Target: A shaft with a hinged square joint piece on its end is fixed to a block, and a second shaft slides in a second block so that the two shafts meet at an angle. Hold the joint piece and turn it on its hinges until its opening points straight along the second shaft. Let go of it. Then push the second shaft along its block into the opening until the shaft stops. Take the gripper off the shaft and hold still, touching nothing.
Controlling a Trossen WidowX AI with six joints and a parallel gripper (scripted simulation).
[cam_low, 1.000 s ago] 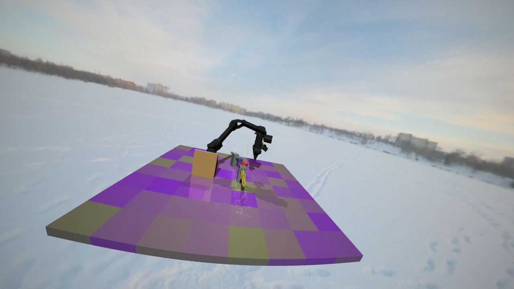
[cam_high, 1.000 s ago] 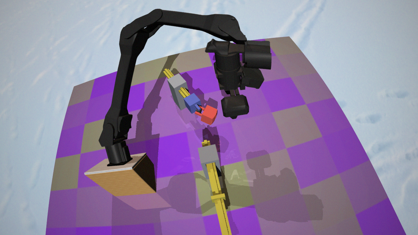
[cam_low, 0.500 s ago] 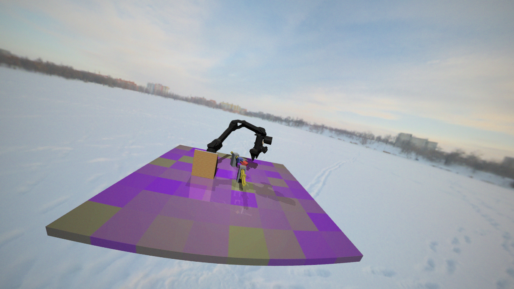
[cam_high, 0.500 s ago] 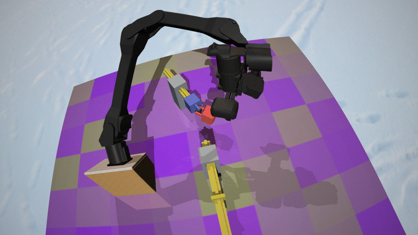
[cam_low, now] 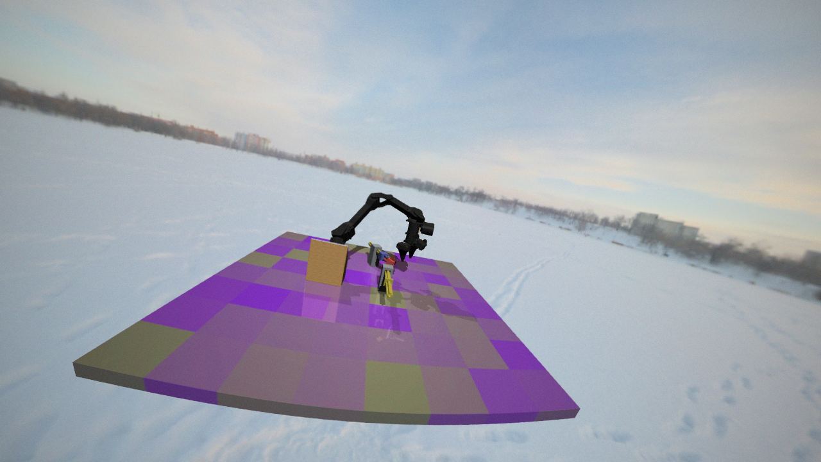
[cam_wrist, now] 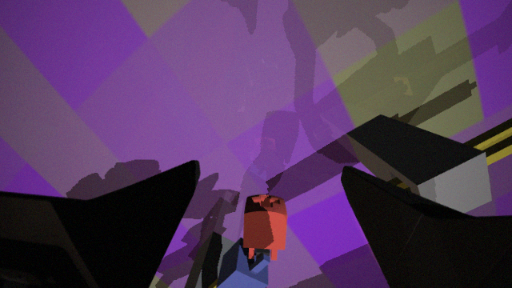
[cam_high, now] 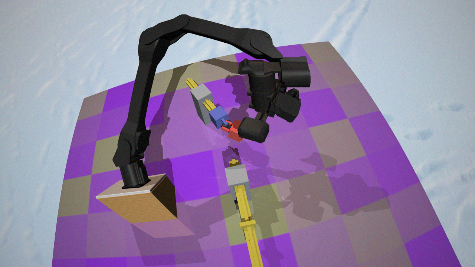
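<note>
Right now the red square joint piece is 8 cm behind my gripper tip, 5 cm below it and 4 cm to the left of it.
</note>
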